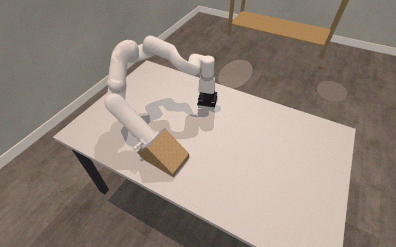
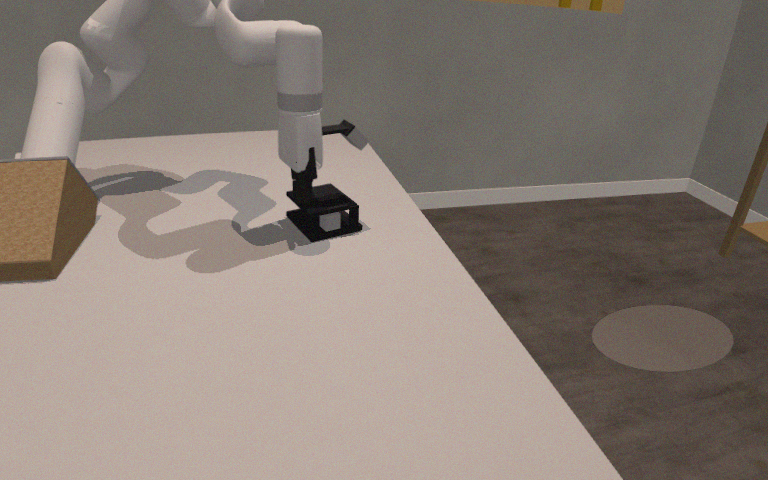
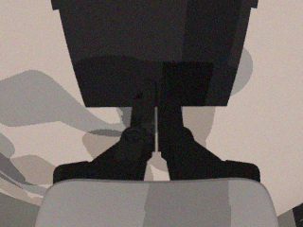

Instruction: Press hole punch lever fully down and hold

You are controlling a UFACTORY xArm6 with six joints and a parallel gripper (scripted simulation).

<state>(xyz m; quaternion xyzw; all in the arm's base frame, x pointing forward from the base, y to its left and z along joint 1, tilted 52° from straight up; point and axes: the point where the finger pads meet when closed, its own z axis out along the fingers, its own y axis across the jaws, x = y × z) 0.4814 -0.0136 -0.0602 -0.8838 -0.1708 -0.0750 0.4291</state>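
The lever lies 30 mm below my hand, 30 mm ahead of it and 10 mm to the left of it. Also, from my hand: black hole punch: 50 mm below, 40 mm ahead, 20 mm to the left.
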